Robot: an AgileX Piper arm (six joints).
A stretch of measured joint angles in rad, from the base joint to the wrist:
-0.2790, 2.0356, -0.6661, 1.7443, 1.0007, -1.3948
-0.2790, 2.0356, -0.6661, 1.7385, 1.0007, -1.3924
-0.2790, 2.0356, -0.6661, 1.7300, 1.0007, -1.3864
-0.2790, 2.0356, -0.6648, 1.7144, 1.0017, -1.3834
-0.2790, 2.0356, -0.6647, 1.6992, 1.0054, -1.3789
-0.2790, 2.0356, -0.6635, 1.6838, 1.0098, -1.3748
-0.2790, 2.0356, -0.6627, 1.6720, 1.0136, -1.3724
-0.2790, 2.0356, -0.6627, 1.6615, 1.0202, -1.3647
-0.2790, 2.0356, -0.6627, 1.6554, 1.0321, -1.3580
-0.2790, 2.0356, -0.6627, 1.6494, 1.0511, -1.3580
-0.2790, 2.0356, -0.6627, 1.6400, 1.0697, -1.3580
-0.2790, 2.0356, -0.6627, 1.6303, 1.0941, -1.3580
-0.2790, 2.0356, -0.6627, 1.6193, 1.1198, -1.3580
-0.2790, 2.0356, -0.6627, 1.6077, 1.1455, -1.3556
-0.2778, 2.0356, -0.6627, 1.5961, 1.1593, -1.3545
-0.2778, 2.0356, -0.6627, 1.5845, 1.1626, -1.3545
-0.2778, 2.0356, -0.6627, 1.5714, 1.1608, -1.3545
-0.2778, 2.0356, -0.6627, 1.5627, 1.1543, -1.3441
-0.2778, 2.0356, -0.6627, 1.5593, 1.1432, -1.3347
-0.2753, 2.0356, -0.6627, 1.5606, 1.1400, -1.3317
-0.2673, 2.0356, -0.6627, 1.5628, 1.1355, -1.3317
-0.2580, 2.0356, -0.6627, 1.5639, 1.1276, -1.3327
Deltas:
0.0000, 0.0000, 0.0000, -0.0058, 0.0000, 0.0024
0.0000, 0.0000, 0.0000, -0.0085, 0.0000, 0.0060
0.0000, 0.0000, 0.0013, -0.0156, 0.0010, 0.0030
0.0000, 0.0000, 0.0001, -0.0152, 0.0037, 0.0045
0.0000, 0.0000, 0.0012, -0.0154, 0.0044, 0.0041
0.0000, 0.0000, 0.0008, -0.0118, 0.0038, 0.0024
0.0000, 0.0000, 0.0000, -0.0105, 0.0066, 0.0077
0.0000, 0.0000, 0.0000, -0.0061, 0.0119, 0.0067
0.0000, 0.0000, 0.0000, -0.0060, 0.0190, 0.0000
0.0000, 0.0000, 0.0000, -0.0094, 0.0186, 0.0000
0.0000, 0.0000, 0.0000, -0.0097, 0.0244, 0.0000
0.0000, 0.0000, 0.0000, -0.0110, 0.0257, 0.0000
0.0000, 0.0000, 0.0000, -0.0116, 0.0257, 0.0024
0.0012, 0.0000, 0.0000, -0.0116, 0.0138, 0.0011
0.0000, 0.0000, 0.0000, -0.0116, 0.0033, 0.0000
0.0000, 0.0000, 0.0000, -0.0131, -0.0018, 0.0000
0.0000, 0.0000, 0.0000, -0.0087, -0.0065, 0.0104
0.0000, 0.0000, 0.0000, -0.0034, -0.0111, 0.0094
0.0025, 0.0000, 0.0000, 0.0013, -0.0032, 0.0030
0.0080, 0.0000, 0.0000, 0.0022, -0.0045, 0.0000
0.0093, 0.0000, 0.0000, 0.0011, -0.0079, -0.0010

